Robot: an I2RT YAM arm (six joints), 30 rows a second.
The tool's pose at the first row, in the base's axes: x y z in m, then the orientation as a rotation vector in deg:
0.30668 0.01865 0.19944 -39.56 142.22 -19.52
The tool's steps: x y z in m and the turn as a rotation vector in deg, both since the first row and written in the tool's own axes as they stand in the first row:
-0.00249 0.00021 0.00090 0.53 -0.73 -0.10
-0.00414 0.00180 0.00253 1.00 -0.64 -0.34
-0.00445 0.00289 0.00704 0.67 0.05 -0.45
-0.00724 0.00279 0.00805 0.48 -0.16 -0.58
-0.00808 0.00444 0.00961 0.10 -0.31 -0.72
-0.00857 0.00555 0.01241 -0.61 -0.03 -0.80
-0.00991 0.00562 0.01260 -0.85 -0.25 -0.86
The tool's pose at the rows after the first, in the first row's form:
0.30890 0.02008 0.19969 -39.48 141.33 -19.89
0.31037 0.02215 0.19846 -39.59 141.19 -20.59
0.31267 0.02280 0.19448 -39.85 141.92 -20.52
0.31530 0.02412 0.19488 -40.10 141.75 -20.25
0.31611 0.02580 0.19334 -40.43 141.70 -19.78
0.31758 0.02673 0.19083 -40.82 142.18 -19.06
0.31863 0.02749 0.19122 -40.99 142.03 -18.70

